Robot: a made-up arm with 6 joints. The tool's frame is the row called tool.
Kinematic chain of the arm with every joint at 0, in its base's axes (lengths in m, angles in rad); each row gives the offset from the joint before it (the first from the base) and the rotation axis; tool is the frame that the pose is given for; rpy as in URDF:
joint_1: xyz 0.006 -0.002 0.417 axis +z
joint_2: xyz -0.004 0.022 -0.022 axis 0.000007 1 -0.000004
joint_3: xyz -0.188 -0.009 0.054 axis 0.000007 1 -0.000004
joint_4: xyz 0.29 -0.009 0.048 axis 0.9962 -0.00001 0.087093
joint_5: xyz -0.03 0.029 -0.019 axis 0.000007 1 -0.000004
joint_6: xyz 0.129 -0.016 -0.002 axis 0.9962 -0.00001 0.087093
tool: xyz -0.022 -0.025 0.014 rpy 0 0 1.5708
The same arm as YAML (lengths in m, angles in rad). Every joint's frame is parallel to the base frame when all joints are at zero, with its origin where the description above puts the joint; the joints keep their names.
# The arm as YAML. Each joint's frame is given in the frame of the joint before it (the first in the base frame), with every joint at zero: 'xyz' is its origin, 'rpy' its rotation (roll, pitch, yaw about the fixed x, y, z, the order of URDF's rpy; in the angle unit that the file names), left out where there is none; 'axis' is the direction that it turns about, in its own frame. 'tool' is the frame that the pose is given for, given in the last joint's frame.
units:
  length: m
  angle: rad
joints:
  - name: joint_1
    type: revolute
    origin:
      xyz: [0.006, -0.002, 0.417]
    axis: [0.0, 0.0, 1.0]
  - name: joint_2
    type: revolute
    origin:
      xyz: [-0.004, 0.022, -0.022]
    axis: [0.0, 1.0, 0.0]
  - name: joint_3
    type: revolute
    origin:
      xyz: [-0.188, -0.009, 0.054]
    axis: [0.0, 1.0, 0.0]
  - name: joint_4
    type: revolute
    origin:
      xyz: [0.29, -0.009, 0.048]
    axis: [0.9962, 0.0, 0.0871]
  - name: joint_5
    type: revolute
    origin:
      xyz: [-0.03, 0.029, -0.019]
    axis: [0.0, 1.0, 0.0]
  - name: joint_6
    type: revolute
    origin:
      xyz: [0.129, -0.016, -0.002]
    axis: [0.9962, 0.0, 0.0871]
tool:
  origin:
    xyz: [-0.022, -0.025, 0.014]
    rpy: [0.0, 0.0, 1.5708]

